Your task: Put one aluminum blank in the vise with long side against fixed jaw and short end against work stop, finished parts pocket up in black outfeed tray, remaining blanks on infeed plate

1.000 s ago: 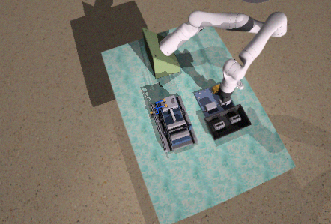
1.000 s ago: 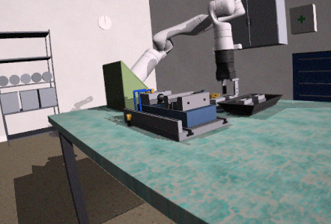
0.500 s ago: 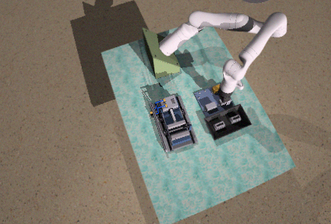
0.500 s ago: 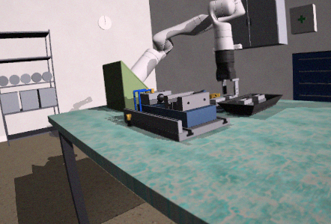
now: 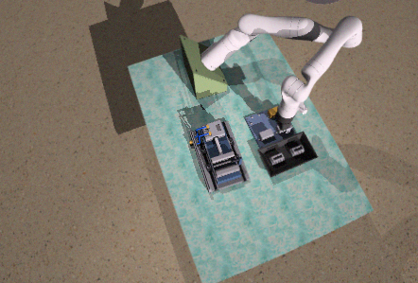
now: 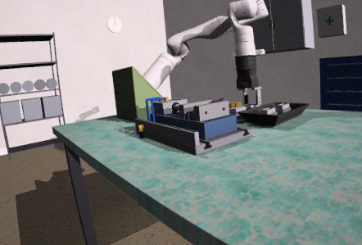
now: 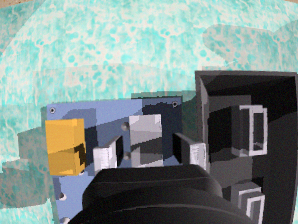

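My gripper is now 4 cm above the gray blank. Also, from my hand: yellow brass blank: 9 cm behind, 4 cm below, 1 cm to the right; then blue infeed plate: 6 cm below, 5 cm to the right, 4 cm behind; then vise: 32 cm to the right, 4 cm ahead, 2 cm below.
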